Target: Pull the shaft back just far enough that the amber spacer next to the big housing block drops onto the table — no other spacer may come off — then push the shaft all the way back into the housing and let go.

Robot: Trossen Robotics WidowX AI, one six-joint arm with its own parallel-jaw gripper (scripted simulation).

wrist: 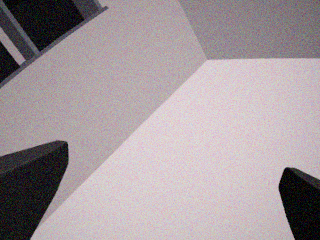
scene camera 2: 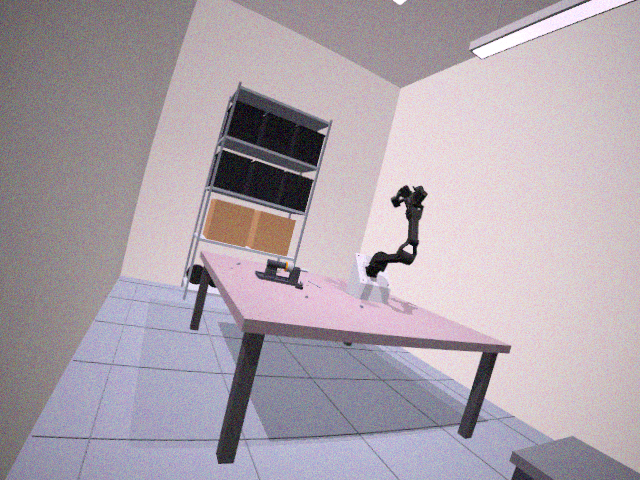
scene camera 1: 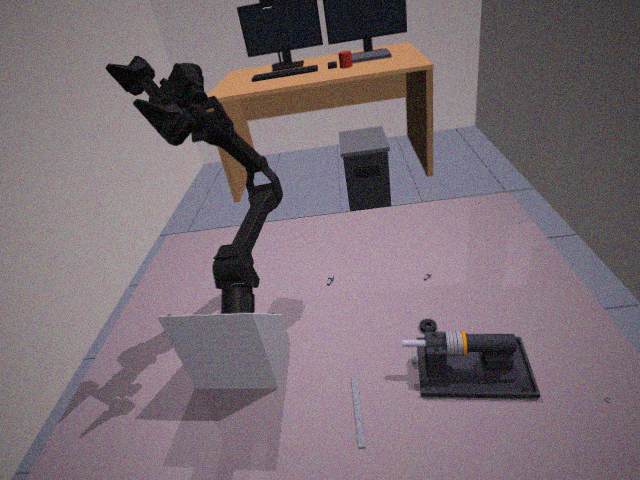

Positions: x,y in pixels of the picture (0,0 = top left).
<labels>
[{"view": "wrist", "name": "gripper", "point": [177,166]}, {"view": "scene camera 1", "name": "gripper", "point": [120,83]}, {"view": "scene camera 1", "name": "housing block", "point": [496,366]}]
</labels>
